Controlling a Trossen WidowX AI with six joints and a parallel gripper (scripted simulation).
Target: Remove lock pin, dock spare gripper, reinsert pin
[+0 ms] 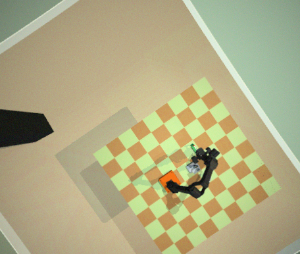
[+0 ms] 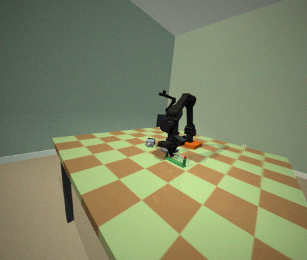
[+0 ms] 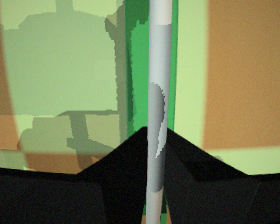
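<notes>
Now: the green rest 2 cm to the left of my gripper tip. Round my gripper tip: mount (10 cm to the right, 10 cm behind, 3 cm above); spare gripper (25 cm to the right, 4 cm behind).
</notes>
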